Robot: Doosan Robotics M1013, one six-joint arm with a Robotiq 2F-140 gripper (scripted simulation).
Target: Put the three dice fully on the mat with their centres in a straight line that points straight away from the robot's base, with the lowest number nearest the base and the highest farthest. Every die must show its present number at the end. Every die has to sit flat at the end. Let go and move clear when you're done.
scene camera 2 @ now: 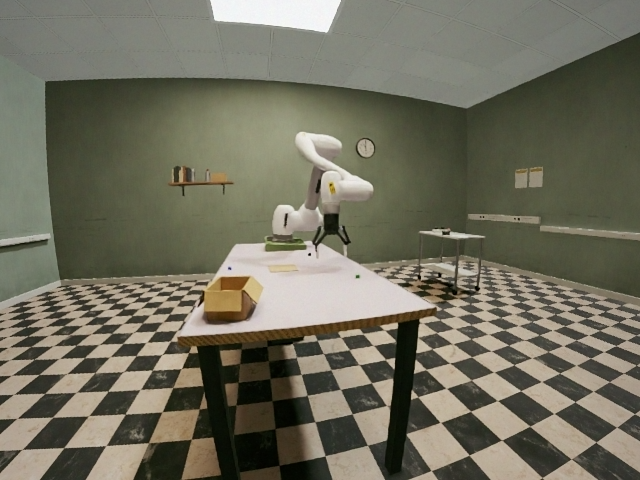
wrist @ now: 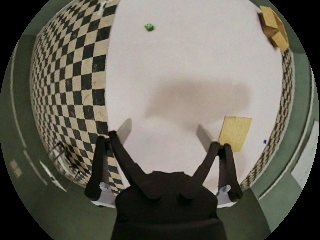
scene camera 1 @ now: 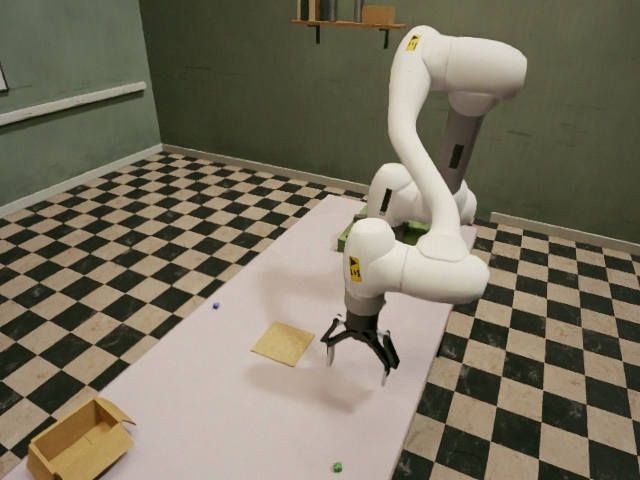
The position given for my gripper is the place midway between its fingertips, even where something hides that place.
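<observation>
Visible to me: a cardboard box (scene camera 2: 241, 287) and a mat (scene camera 1: 283, 343), (wrist: 234, 130). My gripper (scene camera 1: 356, 372), (wrist: 165, 127) is visible too.
</observation>
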